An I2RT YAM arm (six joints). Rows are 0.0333 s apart.
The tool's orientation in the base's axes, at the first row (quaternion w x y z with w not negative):
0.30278 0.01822 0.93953 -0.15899
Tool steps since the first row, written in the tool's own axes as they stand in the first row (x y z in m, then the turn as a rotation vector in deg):
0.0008 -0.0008 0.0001 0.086 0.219 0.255
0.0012 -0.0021 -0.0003 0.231 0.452 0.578
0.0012 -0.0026 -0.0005 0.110 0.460 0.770
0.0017 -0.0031 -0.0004 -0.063 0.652 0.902
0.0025 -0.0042 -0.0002 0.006 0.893 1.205
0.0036 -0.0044 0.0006 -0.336 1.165 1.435
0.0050 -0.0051 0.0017 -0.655 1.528 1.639
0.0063 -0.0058 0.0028 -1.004 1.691 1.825
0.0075 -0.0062 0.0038 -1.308 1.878 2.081
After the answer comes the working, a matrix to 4 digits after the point.
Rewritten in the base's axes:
-0.0007 -0.0008 -0.0003 0.102 0.123 -0.308
-0.0014 -0.0020 0.0001 0.196 0.235 -0.706
-0.0016 -0.0024 0.0004 0.404 0.191 -0.785
-0.0020 -0.0029 0.0002 0.644 0.343 -0.842
-0.0027 -0.0041 -0.0001 0.790 0.474 -1.184
-0.0032 -0.0046 -0.0013 1.234 0.682 -1.241
-0.0038 -0.0057 -0.0027 1.657 0.983 -1.319
-0.0043 -0.0068 -0.0041 2.068 1.101 -1.308
-0.0048 -0.0075 -0.0054 2.484 1.218 -1.383

The tool's axes in the first row as the columns of a matrix, in the base's axes (rounded; the answer above uses it unrounded):
-0.8160 0.1305 0.5631
-0.0620 0.9488 -0.3098
-0.5747 -0.2877 -0.7661

